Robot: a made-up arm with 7 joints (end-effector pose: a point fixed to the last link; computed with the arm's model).
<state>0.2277 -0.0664 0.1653 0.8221 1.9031 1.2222 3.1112</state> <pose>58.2 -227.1 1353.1 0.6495 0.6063 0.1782 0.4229</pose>
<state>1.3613 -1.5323 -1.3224 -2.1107 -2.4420 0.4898 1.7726</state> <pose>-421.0 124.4 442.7 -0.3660 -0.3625 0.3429 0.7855</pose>
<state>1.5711 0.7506 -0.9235 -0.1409 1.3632 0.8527 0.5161</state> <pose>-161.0 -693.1 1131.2 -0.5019 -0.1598 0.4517 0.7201</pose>
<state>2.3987 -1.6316 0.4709 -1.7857 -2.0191 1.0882 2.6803</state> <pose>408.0 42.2 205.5 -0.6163 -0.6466 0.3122 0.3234</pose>
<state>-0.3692 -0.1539 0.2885 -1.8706 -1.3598 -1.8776 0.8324</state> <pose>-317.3 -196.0 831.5 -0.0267 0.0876 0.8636 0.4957</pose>
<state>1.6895 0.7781 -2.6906 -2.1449 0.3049 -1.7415 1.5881</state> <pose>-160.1 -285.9 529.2 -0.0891 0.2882 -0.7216 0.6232</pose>
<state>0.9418 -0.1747 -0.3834 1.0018 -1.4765 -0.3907 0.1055</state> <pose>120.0 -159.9 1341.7 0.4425 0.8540 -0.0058 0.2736</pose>
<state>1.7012 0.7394 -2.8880 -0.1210 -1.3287 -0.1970 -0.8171</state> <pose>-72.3 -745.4 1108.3 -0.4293 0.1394 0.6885 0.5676</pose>
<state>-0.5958 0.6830 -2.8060 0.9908 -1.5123 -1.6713 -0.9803</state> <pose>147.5 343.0 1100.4 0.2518 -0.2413 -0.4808 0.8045</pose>
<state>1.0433 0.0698 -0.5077 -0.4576 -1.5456 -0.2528 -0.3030</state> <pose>-260.4 -18.9 1413.4 0.0347 0.6097 0.0405 0.7908</pose>
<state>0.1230 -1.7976 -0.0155 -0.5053 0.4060 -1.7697 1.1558</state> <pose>-641.9 79.4 115.5 0.2100 -0.4008 0.8917 0.0052</pose>
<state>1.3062 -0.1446 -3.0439 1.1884 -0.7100 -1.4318 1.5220</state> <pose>15.4 348.4 1208.2 0.2599 0.8124 -0.4231 0.3058</pose>
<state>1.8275 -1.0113 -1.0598 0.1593 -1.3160 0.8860 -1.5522</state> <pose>244.4 748.9 1023.5 0.2682 -0.9330 0.2161 0.1042</pose>
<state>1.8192 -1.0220 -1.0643 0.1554 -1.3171 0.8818 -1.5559</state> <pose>237.8 757.6 1014.7 0.2759 -0.9299 0.2190 0.1058</pose>
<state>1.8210 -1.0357 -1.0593 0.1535 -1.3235 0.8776 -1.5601</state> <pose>239.7 764.3 1004.0 0.2769 -0.9286 0.2222 0.1082</pose>
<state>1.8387 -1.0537 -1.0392 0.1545 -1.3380 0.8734 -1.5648</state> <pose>255.1 767.7 990.7 0.2675 -0.9300 0.2261 0.1113</pose>
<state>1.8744 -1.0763 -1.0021 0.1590 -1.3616 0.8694 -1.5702</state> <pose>285.9 766.1 974.7 0.2462 -0.9343 0.2304 0.1153</pose>
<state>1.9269 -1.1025 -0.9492 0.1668 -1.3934 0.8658 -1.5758</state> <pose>330.7 757.7 956.7 0.2139 -0.9405 0.2352 0.1198</pose>
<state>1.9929 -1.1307 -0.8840 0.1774 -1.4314 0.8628 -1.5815</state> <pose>385.8 740.7 938.0 0.1728 -0.9472 0.2400 0.1243</pose>
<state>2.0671 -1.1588 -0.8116 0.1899 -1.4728 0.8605 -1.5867</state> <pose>445.6 715.1 920.2 0.1264 -0.9527 0.2446 0.1284</pose>
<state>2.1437 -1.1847 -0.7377 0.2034 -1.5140 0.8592 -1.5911</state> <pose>504.4 682.3 904.7 0.0784 -0.9563 0.2489 0.1315</pose>
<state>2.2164 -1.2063 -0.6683 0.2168 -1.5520 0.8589 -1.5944</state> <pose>556.7 645.7 892.8 0.0330 -0.9578 0.2526 0.1334</pose>
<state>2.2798 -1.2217 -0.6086 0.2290 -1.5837 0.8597 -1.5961</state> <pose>599.0 609.6 885.6 -0.0067 -0.9575 0.2553 0.1341</pose>
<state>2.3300 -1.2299 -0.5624 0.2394 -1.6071 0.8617 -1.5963</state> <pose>629.6 577.8 883.6 -0.0387 -0.9564 0.2568 0.1336</pose>
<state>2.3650 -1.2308 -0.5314 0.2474 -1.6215 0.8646 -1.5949</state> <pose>648.8 553.2 886.5 -0.0619 -0.9554 0.2568 0.1322</pose>
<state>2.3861 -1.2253 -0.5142 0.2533 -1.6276 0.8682 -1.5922</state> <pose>658.2 536.0 893.7 -0.0773 -0.9549 0.2555 0.1298</pose>
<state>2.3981 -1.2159 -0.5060 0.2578 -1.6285 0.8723 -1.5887</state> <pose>661.8 523.8 903.3 -0.0877 -0.9550 0.2533 0.1271</pose>
